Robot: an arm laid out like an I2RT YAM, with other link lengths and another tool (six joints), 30 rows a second.
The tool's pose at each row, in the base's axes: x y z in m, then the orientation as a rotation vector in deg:
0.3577 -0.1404 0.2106 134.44 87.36 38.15
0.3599 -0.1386 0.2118 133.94 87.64 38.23
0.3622 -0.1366 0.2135 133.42 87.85 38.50
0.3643 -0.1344 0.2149 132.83 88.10 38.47
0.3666 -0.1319 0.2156 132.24 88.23 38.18
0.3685 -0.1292 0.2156 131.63 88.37 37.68
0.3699 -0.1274 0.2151 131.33 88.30 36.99
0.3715 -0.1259 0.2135 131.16 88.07 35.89
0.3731 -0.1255 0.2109 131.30 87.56 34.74
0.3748 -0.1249 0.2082 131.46 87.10 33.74
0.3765 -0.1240 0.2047 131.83 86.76 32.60
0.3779 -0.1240 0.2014 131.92 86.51 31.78
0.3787 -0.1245 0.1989 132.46 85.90 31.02
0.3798 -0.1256 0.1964 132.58 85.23 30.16
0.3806 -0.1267 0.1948 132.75 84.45 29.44
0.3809 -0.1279 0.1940 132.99 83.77 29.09
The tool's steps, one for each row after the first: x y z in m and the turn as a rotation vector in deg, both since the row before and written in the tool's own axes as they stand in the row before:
0.0027 0.0015 0.0001 -0.21 0.03 -0.38
0.0030 0.0018 -0.0002 -0.30 0.13 -0.33
0.0030 0.0014 -0.0001 -0.26 -0.07 -0.43
0.0032 0.0012 0.0007 -0.28 -0.28 -0.42
0.0031 0.0004 0.0010 -0.24 -0.43 -0.47
0.0020 0.0002 0.0012 -0.10 -0.56 -0.24
0.0016 -0.0001 0.0022 -0.01 -0.86 -0.16
0.0004 -0.0001 0.0030 0.07 -0.92 0.13
0.0007 -0.0002 0.0032 0.09 -0.80 0.14
0.0009 -0.0007 0.0038 0.34 -0.79 0.18
0.0000 -0.0005 0.0036 0.12 -0.61 0.04
-0.0005 -0.0004 0.0026 0.24 -0.59 0.45
-0.0009 0.0001 0.0028 -0.06 -0.78 0.26
-0.0009 0.0003 0.0019 -0.11 -0.72 0.36
-0.0011 0.0003 0.0010 -0.09 -0.42 0.40

